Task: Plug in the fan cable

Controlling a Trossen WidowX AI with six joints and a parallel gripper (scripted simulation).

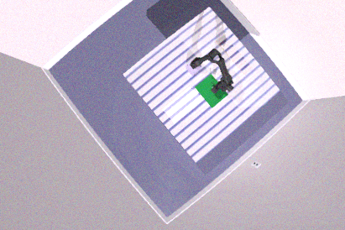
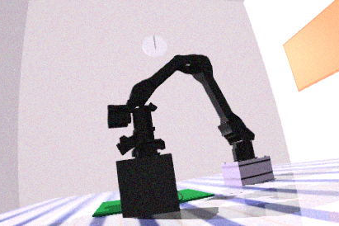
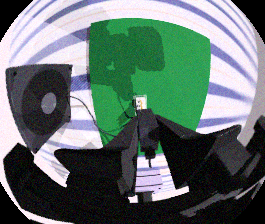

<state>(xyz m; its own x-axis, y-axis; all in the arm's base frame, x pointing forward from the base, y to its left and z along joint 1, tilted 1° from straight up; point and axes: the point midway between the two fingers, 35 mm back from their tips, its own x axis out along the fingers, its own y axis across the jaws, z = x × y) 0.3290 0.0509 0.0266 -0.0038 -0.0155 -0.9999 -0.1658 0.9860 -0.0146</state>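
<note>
The green board lies 1 cm ahead of my gripper tip, 3 cm to the right of it and 8 cm below it. The rest, counted from my gripper tip: fan (1 cm ahead, 14 cm to the left, 1 cm below); fan plug (1 cm behind, 1 cm above).
</note>
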